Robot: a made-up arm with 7 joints. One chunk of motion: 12 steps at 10 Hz.
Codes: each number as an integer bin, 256 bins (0 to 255) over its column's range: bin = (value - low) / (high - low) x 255, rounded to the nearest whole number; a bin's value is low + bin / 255 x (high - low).
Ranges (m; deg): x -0.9..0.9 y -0.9..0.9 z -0.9..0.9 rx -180..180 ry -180..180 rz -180..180
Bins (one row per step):
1: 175 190 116 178 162 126
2: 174 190 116 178 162 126
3: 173 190 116 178 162 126
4: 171 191 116 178 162 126
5: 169 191 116 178 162 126
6: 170 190 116 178 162 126
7: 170 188 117 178 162 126
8: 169 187 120 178 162 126
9: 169 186 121 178 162 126
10: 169 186 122 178 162 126
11: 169 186 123 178 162 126
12: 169 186 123 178 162 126
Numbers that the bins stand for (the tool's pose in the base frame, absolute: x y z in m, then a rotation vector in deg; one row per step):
1: 0.3353 0.4412 -0.0812 71.29 48.71 -2.12
2: 0.3282 0.4412 -0.0812 71.29 48.71 -2.12
3: 0.3212 0.4412 -0.0812 71.29 48.71 -2.12
4: 0.3071 0.4482 -0.0812 71.29 48.71 -2.12
5: 0.2929 0.4482 -0.0812 71.29 48.71 -2.12
6: 0.3000 0.4412 -0.0812 71.29 48.71 -2.12
7: 0.3000 0.4271 -0.0741 71.29 48.71 -2.12
8: 0.2929 0.4200 -0.0529 71.29 48.71 -2.12
9: 0.2929 0.4129 -0.0459 71.29 48.71 -2.12
10: 0.2929 0.4129 -0.0388 71.29 48.71 -2.12
11: 0.2929 0.4129 -0.0318 71.29 48.71 -2.12
12: 0.2929 0.4129 -0.0318 71.29 48.71 -2.12

